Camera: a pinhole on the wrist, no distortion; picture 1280 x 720 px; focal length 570.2 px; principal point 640.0 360.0 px. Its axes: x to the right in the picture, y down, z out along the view. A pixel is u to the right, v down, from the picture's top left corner.
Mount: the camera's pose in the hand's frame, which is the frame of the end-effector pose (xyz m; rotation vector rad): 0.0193 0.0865 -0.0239 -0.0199 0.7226 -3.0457
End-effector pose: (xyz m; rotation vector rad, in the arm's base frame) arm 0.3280 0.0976 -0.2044 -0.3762 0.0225 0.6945
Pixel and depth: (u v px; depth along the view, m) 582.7 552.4 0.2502
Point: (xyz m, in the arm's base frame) 0.4124 0.1127 -0.0275
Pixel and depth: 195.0 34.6 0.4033
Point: 0.4709 0.5396 0.1159
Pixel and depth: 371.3 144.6 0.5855
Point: 0.4834 0.5086 0.2994
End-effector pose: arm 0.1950 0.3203 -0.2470 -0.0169 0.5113 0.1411
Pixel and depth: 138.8 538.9 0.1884
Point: 0.4206 0.3027 -0.2385
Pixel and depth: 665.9 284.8 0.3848
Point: 0.3737 0.2980 0.0477
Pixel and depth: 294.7 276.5 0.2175
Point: 0.4144 0.3687 -0.1619
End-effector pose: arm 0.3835 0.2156 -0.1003 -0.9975 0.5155 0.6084
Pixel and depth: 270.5 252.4 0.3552
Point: 0.6133 0.5546 -0.1148
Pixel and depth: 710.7 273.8 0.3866
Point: 0.4333 0.5037 0.0936
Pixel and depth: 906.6 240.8 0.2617
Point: 0.3293 0.4074 0.0609
